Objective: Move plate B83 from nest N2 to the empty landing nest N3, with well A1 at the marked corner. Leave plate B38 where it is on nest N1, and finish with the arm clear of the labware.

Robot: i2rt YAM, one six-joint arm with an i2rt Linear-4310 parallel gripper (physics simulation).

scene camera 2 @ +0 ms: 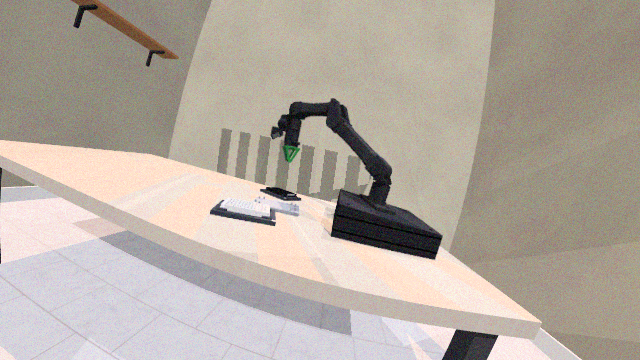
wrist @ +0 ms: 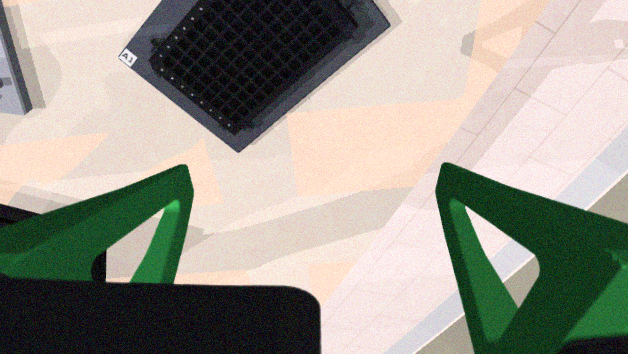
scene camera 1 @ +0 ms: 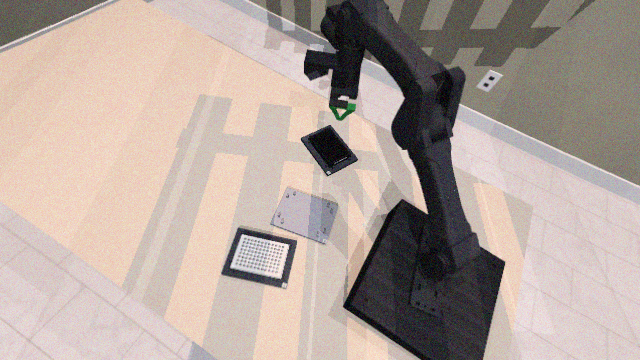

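A black well plate [scene camera 1: 328, 144] [scene camera 2: 281, 192] [wrist: 255, 55] sits in a dark nest [scene camera 1: 325, 167] [wrist: 185, 101], whose A1 tag [wrist: 127, 57] is at its left corner in the wrist view. A white well plate [scene camera 1: 261, 256] [scene camera 2: 245, 207] sits in another dark nest [scene camera 1: 288, 261]. Between them lies an empty grey nest [scene camera 1: 297, 215] [scene camera 2: 283, 206] [wrist: 12, 95] with small posts. Plate and nest numbers cannot be read. My gripper [scene camera 1: 341, 118] [scene camera 2: 290, 160] [wrist: 314, 177] is open and empty, high above the table, near the black plate but offset beyond it in scene camera 1.
The arm's black base block [scene camera 1: 380, 280] [scene camera 2: 385, 232] stands right of the nests. The table edge [scene camera 2: 300, 287] shows in front in scene camera 2. A wall shelf [scene camera 2: 130, 30] is far off at upper left. Striped shadows cross the table.
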